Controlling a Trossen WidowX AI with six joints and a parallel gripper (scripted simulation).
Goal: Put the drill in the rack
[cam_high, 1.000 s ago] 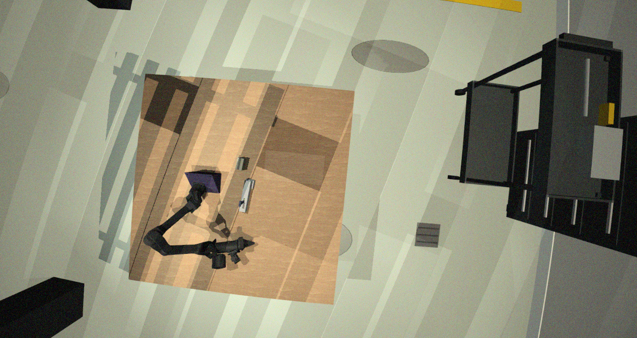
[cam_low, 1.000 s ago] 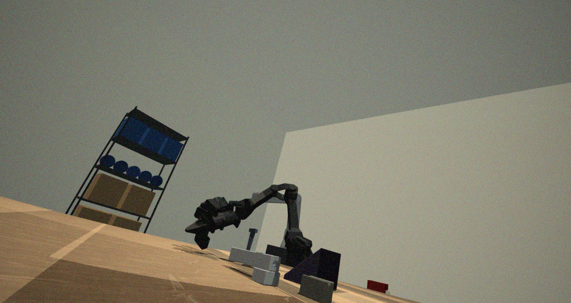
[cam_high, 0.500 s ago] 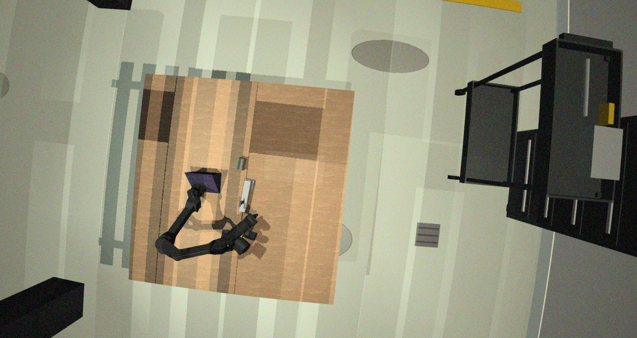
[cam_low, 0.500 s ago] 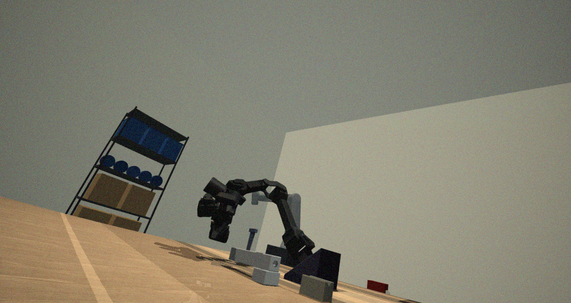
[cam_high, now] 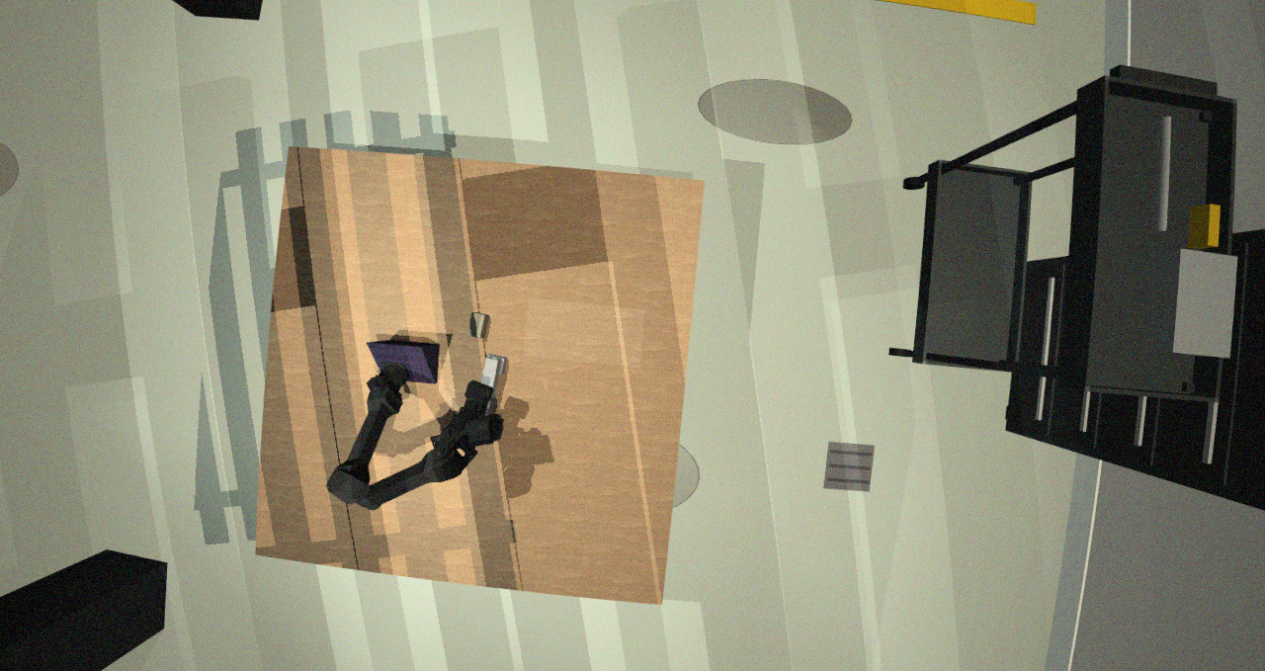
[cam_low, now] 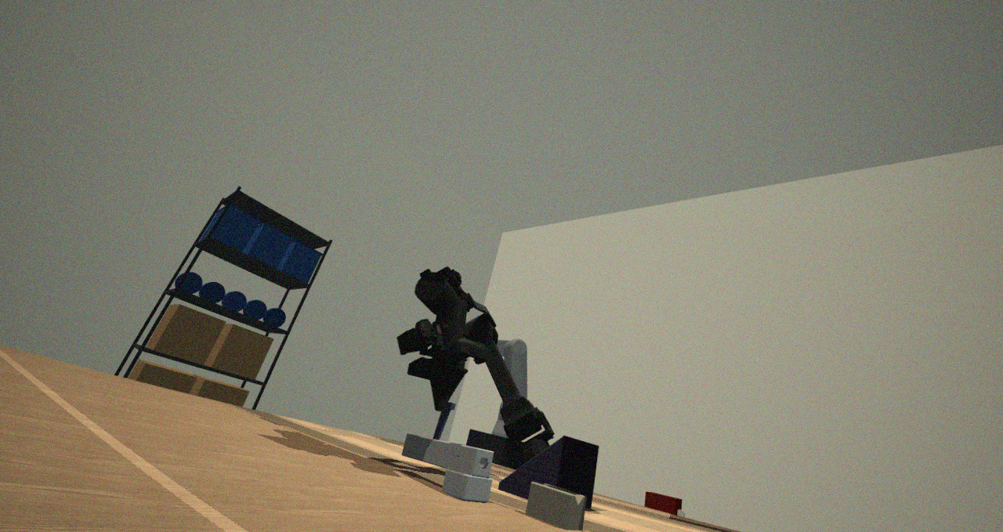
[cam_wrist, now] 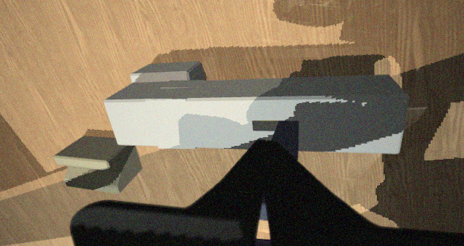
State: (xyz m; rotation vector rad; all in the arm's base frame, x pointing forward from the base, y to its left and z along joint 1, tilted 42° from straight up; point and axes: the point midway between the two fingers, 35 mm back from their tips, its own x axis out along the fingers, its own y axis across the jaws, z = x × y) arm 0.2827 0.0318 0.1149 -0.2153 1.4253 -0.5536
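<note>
Right now the key is 20 mm below my gripper tip and 10 mm behind it. From my gripper tip the other things lie so: housing 70 mm below, 30 mm to the left, 10 mm behind; then rack 210 mm to the left, 90 mm below, 70 mm behind; then drill 60 mm below, 50 mm to the left, 10 mm behind.
</note>
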